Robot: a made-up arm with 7 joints.
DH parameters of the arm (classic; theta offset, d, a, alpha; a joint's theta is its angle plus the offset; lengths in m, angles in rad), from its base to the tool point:
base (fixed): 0 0 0 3.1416
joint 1: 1.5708 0 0.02 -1.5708
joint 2: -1.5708 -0.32 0 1.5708
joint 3: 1.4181 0 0.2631 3.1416
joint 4: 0.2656 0 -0.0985 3.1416
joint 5: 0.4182 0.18 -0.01 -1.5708
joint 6: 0 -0.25 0.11 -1.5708
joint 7: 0 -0.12 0.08 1.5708
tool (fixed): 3.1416 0.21 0 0
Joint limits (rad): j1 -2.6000..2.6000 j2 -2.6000..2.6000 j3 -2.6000..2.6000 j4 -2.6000..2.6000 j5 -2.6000..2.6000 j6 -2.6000..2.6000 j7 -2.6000..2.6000
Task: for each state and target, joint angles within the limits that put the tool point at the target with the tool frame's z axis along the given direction. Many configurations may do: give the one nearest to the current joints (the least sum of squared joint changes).
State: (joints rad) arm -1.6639 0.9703 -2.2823 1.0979 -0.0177 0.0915 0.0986
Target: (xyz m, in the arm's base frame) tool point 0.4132 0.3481 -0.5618 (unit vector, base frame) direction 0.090 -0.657 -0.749
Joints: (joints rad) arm -0.8105 0.8239 -1.7110 0.8771 0.6071 -0.2953 0.7466
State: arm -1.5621 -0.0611 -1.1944 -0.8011 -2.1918 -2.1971 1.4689
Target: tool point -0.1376 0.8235 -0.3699 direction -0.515 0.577 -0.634
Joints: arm -1.3560 0.5031 -1.2251 -1.3437 -1.7402 -1.2580 2.0269
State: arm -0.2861 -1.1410 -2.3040 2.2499 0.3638 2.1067 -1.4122
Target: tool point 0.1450 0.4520 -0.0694 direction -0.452 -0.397 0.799
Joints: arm -0.7540 -0.7533 -2.5093 2.6000 -0.4616 2.5454 -1.5329
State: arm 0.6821 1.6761 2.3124 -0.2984 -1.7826 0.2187 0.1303
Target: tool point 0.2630 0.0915 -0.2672 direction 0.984 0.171 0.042
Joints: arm 0.8312 1.5346 1.8254 -0.5698 -1.7190 0.1052 0.1097
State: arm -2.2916 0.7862 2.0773 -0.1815 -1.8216 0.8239 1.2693
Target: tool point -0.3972 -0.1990 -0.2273 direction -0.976 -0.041 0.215
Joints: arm -2.2565 1.8078 1.9372 -0.8691 -1.3483 0.5511 0.8469
